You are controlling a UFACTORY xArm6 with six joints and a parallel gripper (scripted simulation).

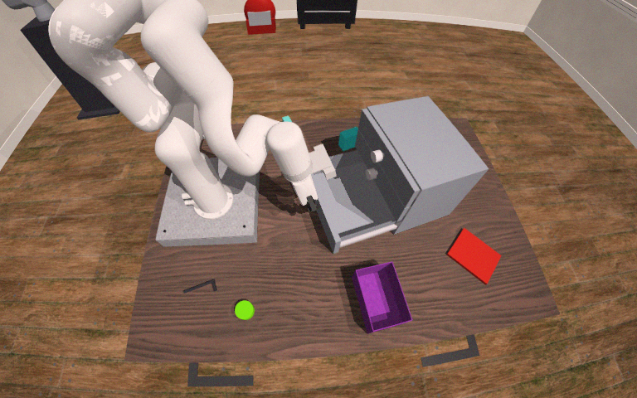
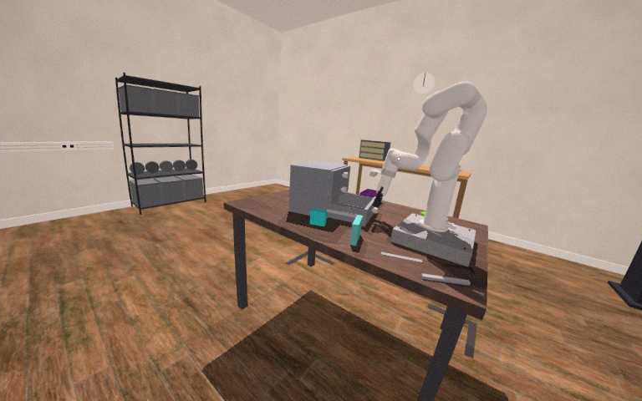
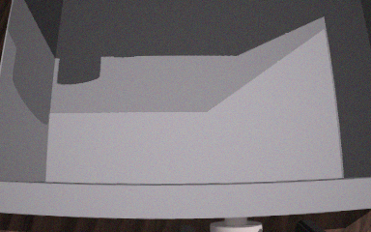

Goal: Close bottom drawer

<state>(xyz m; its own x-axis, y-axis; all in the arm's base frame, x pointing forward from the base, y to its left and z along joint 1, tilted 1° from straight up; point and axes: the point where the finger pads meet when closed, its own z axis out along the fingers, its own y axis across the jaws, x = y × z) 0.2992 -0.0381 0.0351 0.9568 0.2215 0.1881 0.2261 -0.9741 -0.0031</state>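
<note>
The bottom drawer is 13 cm ahead of my hand, 7 cm below it and 3 cm to the left of it. From my hand the other things lie so: purple bin (29 cm to the right, 16 cm ahead, 8 cm below); teal cube (28 cm to the left, 17 cm ahead, 6 cm below); red flat block (51 cm ahead, 20 cm to the right, 9 cm below).
</note>
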